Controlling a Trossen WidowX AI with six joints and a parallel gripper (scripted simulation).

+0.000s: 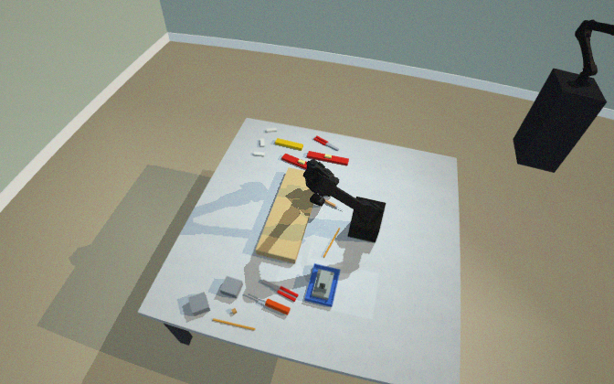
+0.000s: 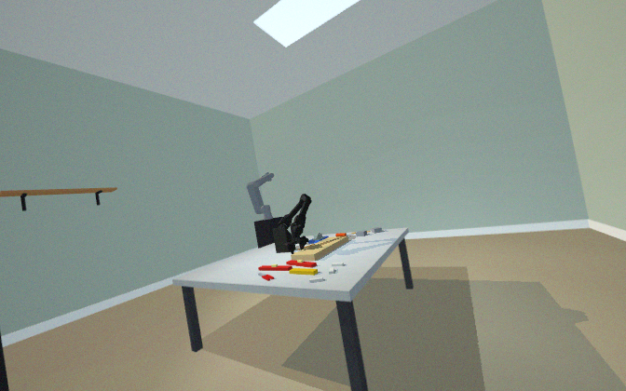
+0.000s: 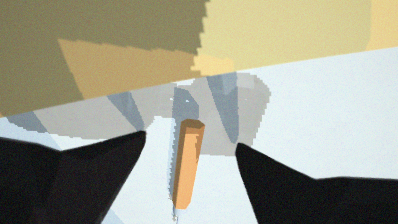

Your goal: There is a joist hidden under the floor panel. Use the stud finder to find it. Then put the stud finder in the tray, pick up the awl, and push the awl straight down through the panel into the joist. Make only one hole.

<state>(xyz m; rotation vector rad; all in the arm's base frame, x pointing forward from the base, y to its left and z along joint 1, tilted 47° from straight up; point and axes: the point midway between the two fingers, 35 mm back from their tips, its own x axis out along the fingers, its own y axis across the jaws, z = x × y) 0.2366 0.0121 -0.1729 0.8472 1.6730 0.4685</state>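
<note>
Now: the awl 5 cm behind my gripper tip and 2 cm to the left of it. Round my gripper tip: blue tray: 45 cm to the left, 10 cm behind, 1 cm above; then stud finder: 46 cm to the left, 10 cm behind, 5 cm above; then yellow bar: 34 cm to the right, 30 cm ahead, 1 cm above.
</note>
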